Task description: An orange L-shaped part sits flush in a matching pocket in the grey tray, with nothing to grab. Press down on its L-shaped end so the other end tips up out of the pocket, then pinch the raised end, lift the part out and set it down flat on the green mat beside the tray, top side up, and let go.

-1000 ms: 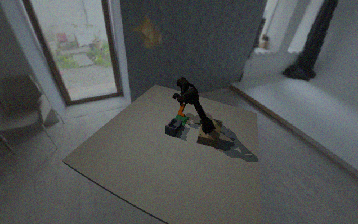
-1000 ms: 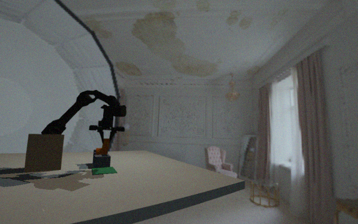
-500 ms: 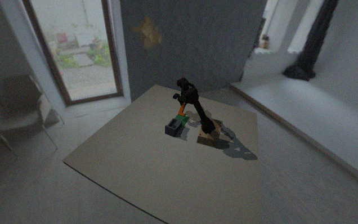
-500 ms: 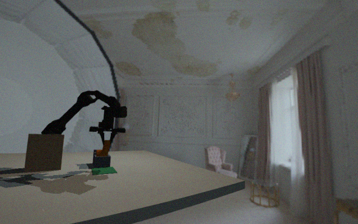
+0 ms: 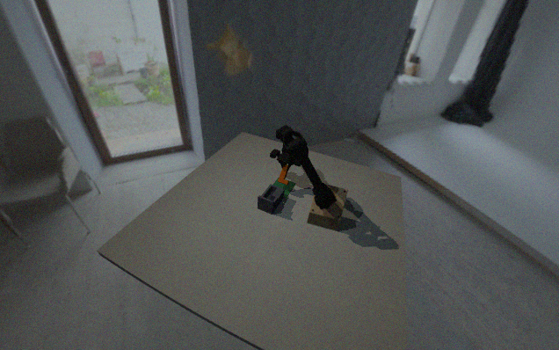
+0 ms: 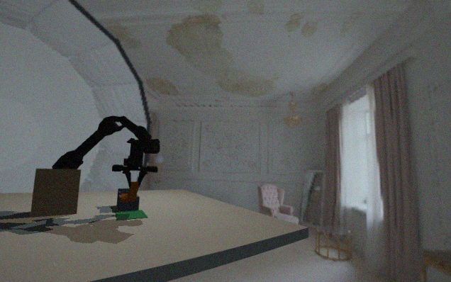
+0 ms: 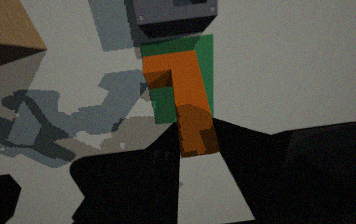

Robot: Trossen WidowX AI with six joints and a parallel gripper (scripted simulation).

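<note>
Right now my gripper tip is 2 cm to the right of the green mat and 13 cm above it. From my gripper tip the other things lie so: orange L-shaped part 2 cm behind, 3 cm to the left, 3 cm below.
</note>
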